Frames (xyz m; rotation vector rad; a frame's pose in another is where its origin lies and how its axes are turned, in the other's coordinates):
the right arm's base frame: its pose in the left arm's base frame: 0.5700 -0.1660 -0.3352 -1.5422 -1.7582 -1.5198
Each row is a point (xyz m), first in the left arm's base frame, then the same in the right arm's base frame.
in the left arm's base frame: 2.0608 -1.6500 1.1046
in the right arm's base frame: -0.0850 2.2212 -1.2476
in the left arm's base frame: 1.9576 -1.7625 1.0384
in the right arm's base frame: -0.1572 2.1196 -1.3578
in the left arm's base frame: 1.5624 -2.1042 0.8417
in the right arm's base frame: -0.3448 1.7423 -1.7240
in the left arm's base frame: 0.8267 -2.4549 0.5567
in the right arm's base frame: -0.4898 1.0304 -2.1906
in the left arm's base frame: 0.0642 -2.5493 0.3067
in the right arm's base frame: -0.4725 0.2690 -2.4602
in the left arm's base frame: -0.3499 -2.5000 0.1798
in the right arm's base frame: -0.4070 -0.1573 -2.5236
